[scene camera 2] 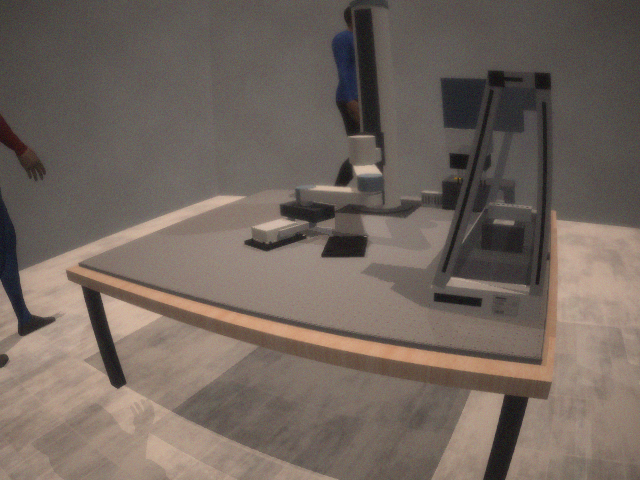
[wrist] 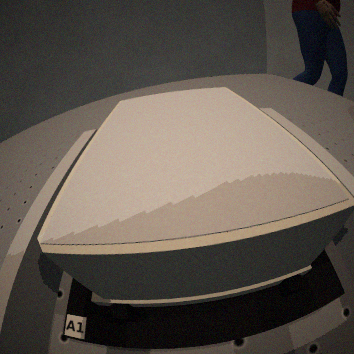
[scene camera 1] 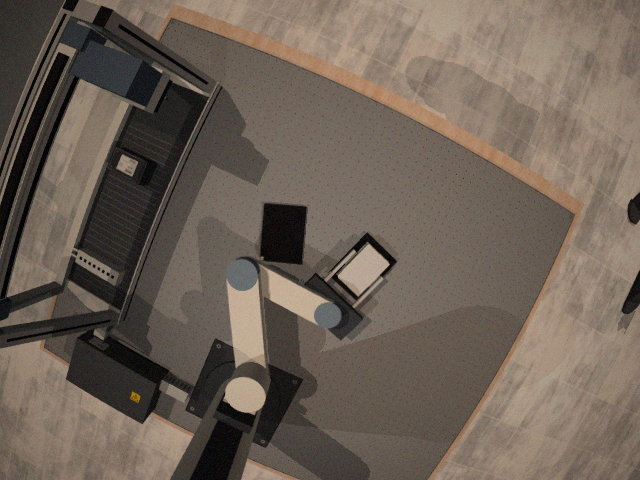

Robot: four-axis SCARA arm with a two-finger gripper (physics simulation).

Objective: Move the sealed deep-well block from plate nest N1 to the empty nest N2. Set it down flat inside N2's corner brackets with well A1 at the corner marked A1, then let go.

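Places are measured from the arm's base along level axes (x right, y back, z down), in metres.
Pixels of known places: gripper, fingertip midpoint: (scene camera 2: 269, 230) (wrist: 179, 129) (scene camera 1: 368, 263); arm's base, origin of the base link: (scene camera 2: 382, 209).
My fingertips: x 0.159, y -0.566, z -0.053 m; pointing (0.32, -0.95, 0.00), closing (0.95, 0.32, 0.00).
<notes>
For each thing: its top centre in the pictures, then the offset to it from my fingertips. "*": a spot on its surface instead.
- white-topped sealed block, middle of its top: (wrist: 179, 117) (scene camera 1: 363, 270) (scene camera 2: 274, 224) dx -0.007, dy +0.021, dz -0.016 m
- black nest N1, middle of its top: (wrist: 187, 175) (scene camera 1: 363, 268) (scene camera 2: 274, 234) dx -0.006, dy +0.021, dz +0.018 m
- N1's A1 label, surface spot: (wrist: 75, 326) * dx -0.081, dy +0.076, dz +0.028 m
- black nest N2, middle of its top: (scene camera 1: 282, 233) (scene camera 2: 345, 242) dx -0.253, dy +0.031, dz +0.022 m
- tall slanted frame, surface spot: (scene camera 2: 467, 180) (scene camera 1: 169, 49) * dx -0.687, dy -0.285, dz -0.241 m
- dark controller box, surface spot: (scene camera 1: 113, 379) * dx -0.546, dy +0.667, dz -0.075 m
The white-topped sealed block (scene camera 1: 363, 269) (scene camera 2: 273, 229) (wrist: 185, 190) is upright over the black nest N1 (scene camera 1: 383, 253) (scene camera 2: 271, 246) (wrist: 200, 327). My gripper (scene camera 1: 363, 271) (scene camera 2: 281, 227) (wrist: 179, 129) is shut on the block, one finger along each long side. In the wrist view the block's lower flange shows unbroken above N1's front brackets, so it appears slightly raised; the exact gap is hard to tell. N1's A1 label (wrist: 75, 326) shows at its near left corner. The black nest N2 (scene camera 1: 283, 233) (scene camera 2: 344, 246) is empty, with a small pale mark at its lower left corner in scene camera 1.
A tall slanted frame (scene camera 1: 165, 55) (scene camera 2: 467, 180) stands beyond N2, with a small labelled box (scene camera 1: 130, 165) (scene camera 2: 502, 235) inside. A dark controller box (scene camera 1: 113, 379) sits near the arm's base. The arm's elbow (scene camera 1: 242, 274) is close to N2. People stand beyond the table.
</notes>
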